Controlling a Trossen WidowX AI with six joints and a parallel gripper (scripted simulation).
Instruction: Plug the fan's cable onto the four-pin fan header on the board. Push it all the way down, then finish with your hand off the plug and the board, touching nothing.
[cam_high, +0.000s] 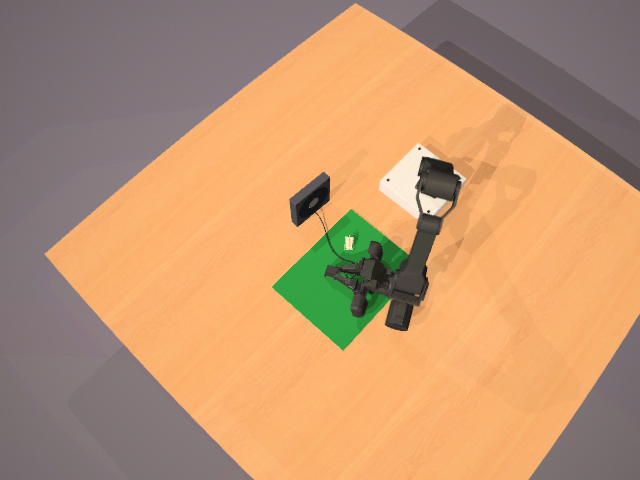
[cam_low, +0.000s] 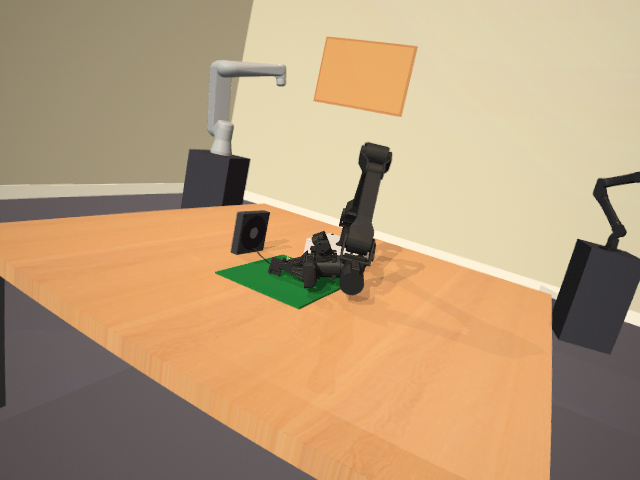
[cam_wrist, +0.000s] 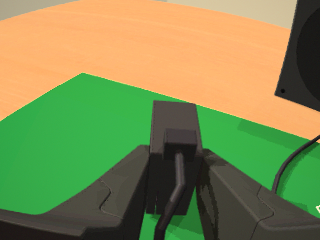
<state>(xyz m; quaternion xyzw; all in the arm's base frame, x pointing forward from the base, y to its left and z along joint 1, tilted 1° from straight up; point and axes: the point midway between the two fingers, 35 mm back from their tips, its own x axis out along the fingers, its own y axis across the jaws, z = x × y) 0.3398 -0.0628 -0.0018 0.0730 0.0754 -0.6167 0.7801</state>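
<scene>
My gripper tip is now 10 mm to the left of the dark plug and 10 mm above it. Round my gripper tip: black fan: 140 mm to the right, 130 mm behind, 30 mm above; then green board: 50 mm below, 30 mm to the left, 20 mm behind; then white four-pin fan header: 100 mm behind, 30 mm below, 10 mm to the right.
</scene>
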